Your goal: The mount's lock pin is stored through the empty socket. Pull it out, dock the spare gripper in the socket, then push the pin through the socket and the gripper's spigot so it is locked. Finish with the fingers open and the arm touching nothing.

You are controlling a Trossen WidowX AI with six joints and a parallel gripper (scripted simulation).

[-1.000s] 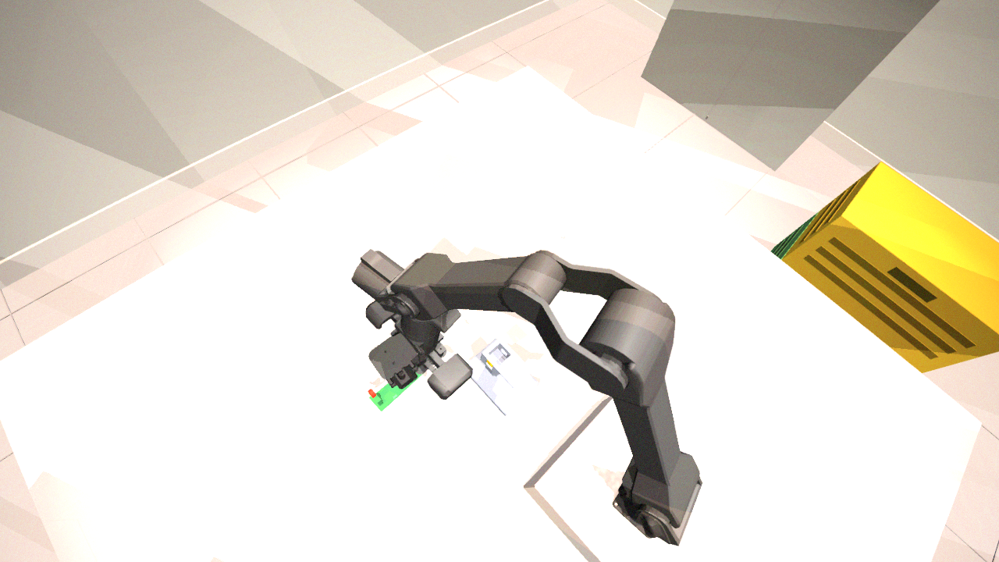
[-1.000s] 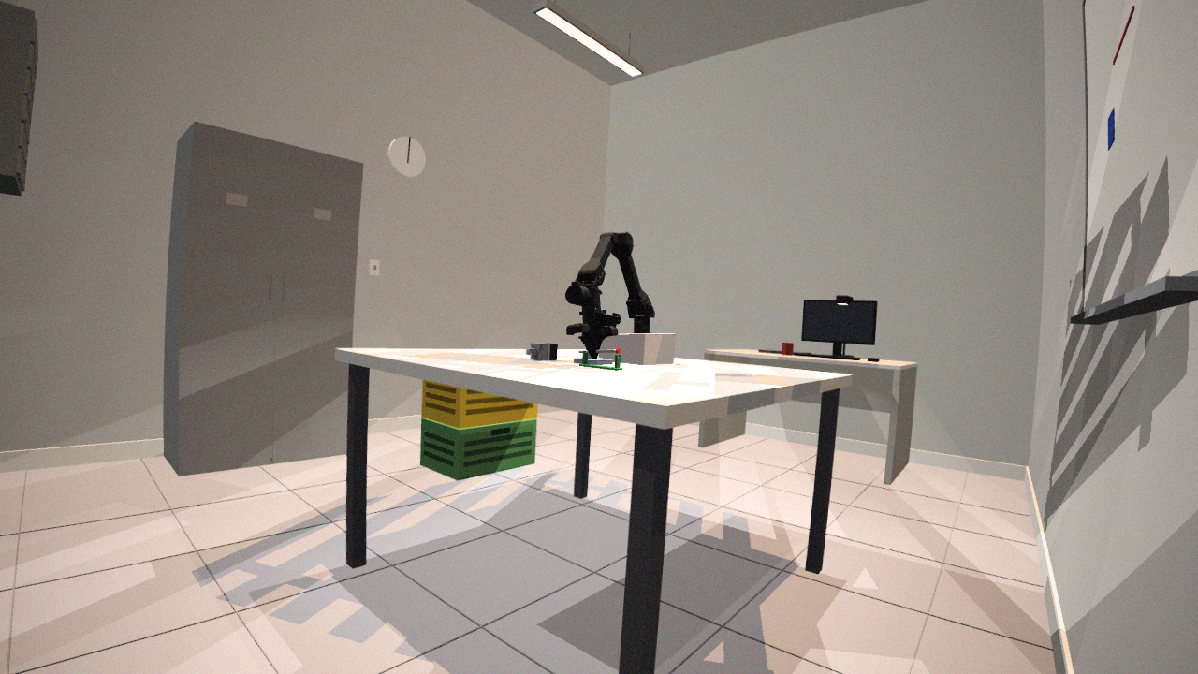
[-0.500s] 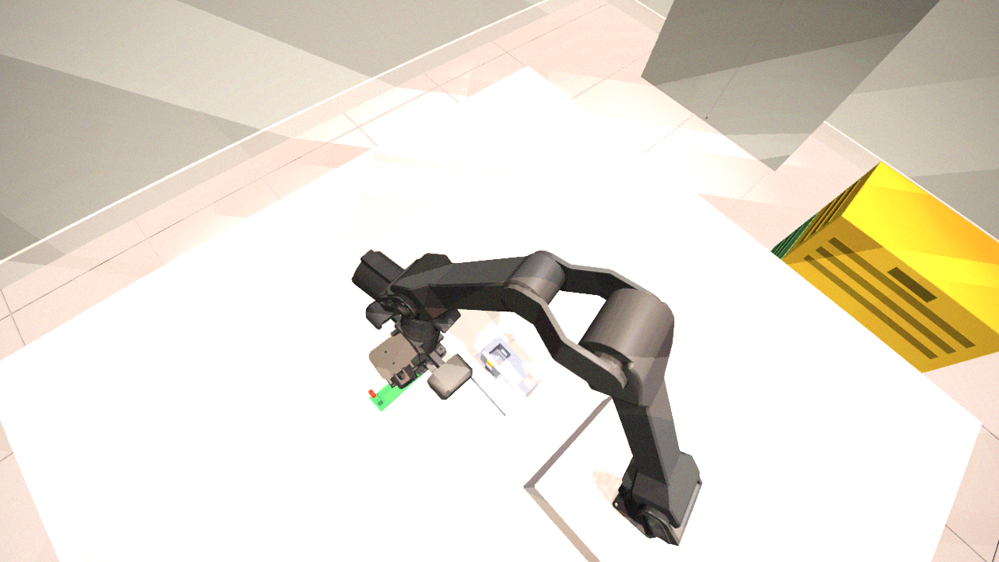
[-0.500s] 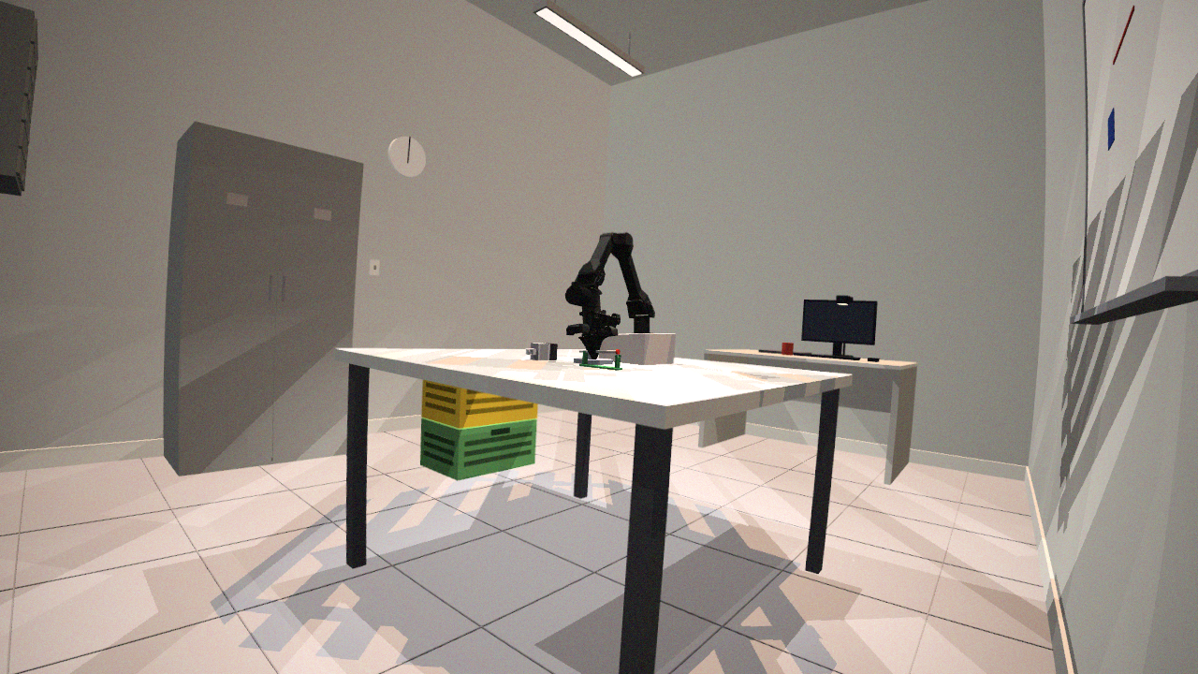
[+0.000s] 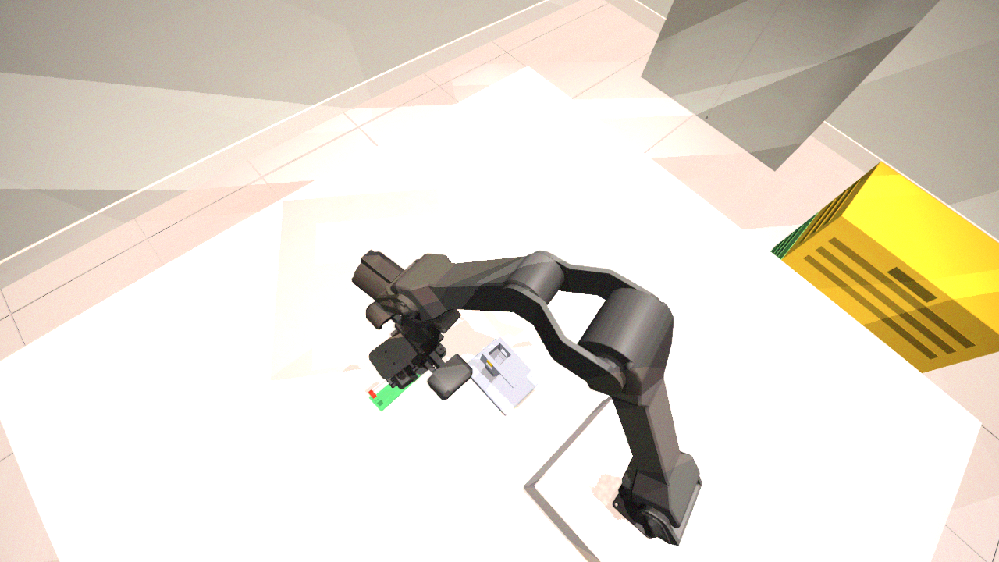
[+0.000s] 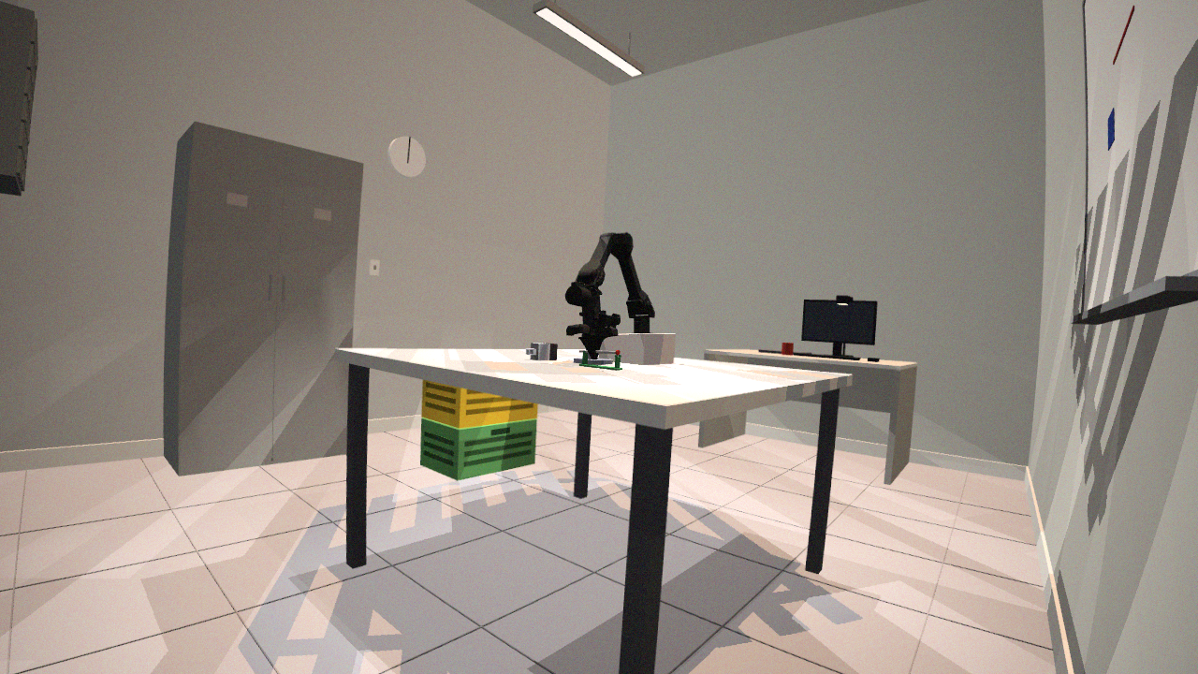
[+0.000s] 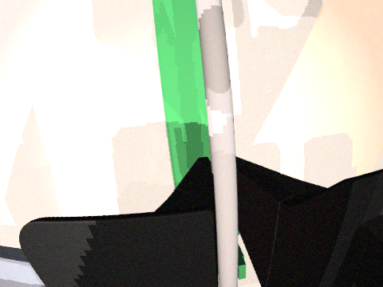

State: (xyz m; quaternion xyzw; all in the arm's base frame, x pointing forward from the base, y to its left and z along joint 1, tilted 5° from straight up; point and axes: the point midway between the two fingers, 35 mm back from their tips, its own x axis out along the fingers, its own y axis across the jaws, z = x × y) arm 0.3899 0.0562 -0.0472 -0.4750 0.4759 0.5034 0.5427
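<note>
Right now the pin cradle is 2 cm to the left of my gripper tip. Also, from my gripper tip: socket 11 cm behind, 9 cm to the right, 3 cm above; spare gripper 3 cm behind, 25 cm to the right.
</note>
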